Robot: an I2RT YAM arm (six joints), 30 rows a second.
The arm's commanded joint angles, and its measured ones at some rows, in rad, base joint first. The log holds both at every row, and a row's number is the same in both.
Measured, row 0:
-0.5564, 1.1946, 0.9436, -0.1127, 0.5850, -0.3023
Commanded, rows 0 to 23:
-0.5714, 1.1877, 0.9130, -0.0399, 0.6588, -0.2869
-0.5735, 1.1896, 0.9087, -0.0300, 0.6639, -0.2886
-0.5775, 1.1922, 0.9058, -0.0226, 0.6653, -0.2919
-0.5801, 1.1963, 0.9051, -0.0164, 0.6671, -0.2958
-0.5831, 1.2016, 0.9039, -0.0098, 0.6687, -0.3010
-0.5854, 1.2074, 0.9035, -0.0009, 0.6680, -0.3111
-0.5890, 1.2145, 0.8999, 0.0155, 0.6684, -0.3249
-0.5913, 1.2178, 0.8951, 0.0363, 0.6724, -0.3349
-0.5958, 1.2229, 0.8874, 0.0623, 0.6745, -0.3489
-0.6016, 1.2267, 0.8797, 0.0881, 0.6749, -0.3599
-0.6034, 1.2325, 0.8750, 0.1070, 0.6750, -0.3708
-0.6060, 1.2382, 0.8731, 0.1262, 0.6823, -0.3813
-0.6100, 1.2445, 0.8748, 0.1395, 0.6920, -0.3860
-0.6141, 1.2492, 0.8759, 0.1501, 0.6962, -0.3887
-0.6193, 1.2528, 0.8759, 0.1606, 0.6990, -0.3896
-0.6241, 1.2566, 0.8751, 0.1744, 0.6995, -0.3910
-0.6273, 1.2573, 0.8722, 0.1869, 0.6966, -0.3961
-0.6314, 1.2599, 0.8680, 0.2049, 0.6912, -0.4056
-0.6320, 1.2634, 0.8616, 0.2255, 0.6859, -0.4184
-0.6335, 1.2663, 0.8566, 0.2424, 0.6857, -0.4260
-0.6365, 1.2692, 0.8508, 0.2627, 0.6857, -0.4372
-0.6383, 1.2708, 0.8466, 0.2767, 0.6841, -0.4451
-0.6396, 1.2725, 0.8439, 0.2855, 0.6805, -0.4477
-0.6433, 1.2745, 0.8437, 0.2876, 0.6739, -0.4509
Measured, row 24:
-0.6327, 1.2629, 0.8589, 0.2173, 0.6746, -0.4240
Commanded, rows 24 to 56:
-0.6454, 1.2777, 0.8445, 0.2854, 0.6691, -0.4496
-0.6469, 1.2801, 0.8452, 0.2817, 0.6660, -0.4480
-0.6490, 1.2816, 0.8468, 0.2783, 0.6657, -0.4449
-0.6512, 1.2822, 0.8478, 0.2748, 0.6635, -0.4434
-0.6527, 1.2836, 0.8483, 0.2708, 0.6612, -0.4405
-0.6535, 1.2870, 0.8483, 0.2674, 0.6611, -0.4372
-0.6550, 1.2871, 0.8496, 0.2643, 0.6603, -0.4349
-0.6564, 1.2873, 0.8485, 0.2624, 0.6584, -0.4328
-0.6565, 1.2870, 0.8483, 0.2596, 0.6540, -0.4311
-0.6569, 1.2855, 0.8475, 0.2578, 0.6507, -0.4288
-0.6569, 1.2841, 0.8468, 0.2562, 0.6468, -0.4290
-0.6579, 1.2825, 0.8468, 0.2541, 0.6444, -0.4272
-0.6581, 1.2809, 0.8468, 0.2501, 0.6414, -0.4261
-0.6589, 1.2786, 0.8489, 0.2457, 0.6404, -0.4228
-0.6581, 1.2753, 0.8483, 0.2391, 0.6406, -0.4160
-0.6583, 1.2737, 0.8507, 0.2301, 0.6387, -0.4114
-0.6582, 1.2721, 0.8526, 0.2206, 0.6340, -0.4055
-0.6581, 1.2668, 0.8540, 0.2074, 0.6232, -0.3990
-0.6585, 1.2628, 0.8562, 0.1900, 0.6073, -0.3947
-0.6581, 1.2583, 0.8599, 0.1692, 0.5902, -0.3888
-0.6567, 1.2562, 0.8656, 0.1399, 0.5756, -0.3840
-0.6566, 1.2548, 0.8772, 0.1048, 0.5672, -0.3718
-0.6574, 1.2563, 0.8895, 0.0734, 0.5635, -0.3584
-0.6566, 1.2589, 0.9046, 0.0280, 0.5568, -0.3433
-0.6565, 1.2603, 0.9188, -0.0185, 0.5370, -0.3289
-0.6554, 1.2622, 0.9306, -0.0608, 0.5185, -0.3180
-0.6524, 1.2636, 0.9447, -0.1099, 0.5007, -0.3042
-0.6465, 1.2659, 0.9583, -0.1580, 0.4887, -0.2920
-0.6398, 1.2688, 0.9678, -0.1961, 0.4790, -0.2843
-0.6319, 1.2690, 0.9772, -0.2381, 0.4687, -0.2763
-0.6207, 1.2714, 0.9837, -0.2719, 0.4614, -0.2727
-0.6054, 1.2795, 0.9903, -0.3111, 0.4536, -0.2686
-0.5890, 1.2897, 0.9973, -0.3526, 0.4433, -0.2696
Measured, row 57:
-0.6235, 1.2709, 0.9668, -0.1623, 0.4831, -0.3084
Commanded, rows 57 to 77:
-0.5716, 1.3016, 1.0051, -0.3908, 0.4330, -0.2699
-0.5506, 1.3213, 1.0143, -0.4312, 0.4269, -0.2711
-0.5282, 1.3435, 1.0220, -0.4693, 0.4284, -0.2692
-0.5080, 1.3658, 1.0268, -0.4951, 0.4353, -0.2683
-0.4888, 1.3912, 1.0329, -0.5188, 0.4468, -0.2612
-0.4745, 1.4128, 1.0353, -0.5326, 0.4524, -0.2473
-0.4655, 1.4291, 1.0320, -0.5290, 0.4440, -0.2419
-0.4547, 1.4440, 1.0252, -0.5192, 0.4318, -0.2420
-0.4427, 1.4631, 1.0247, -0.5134, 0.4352, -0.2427
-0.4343, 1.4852, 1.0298, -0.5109, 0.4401, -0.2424
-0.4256, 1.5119, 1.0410, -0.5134, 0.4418, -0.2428
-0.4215, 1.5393, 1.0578, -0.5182, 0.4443, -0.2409
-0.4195, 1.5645, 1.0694, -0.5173, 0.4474, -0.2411
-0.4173, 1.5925, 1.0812, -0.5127, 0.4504, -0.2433
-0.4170, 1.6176, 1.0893, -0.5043, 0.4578, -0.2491
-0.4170, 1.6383, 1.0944, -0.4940, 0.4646, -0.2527
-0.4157, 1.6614, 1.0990, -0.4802, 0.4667, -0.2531
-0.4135, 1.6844, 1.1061, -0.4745, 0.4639, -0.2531
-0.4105, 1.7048, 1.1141, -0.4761, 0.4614, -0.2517
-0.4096, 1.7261, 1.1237, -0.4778, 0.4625, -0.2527
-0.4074, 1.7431, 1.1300, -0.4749, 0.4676, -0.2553
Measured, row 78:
-0.4171, 1.7126, 1.0962, -0.4870, 0.4492, -0.2611
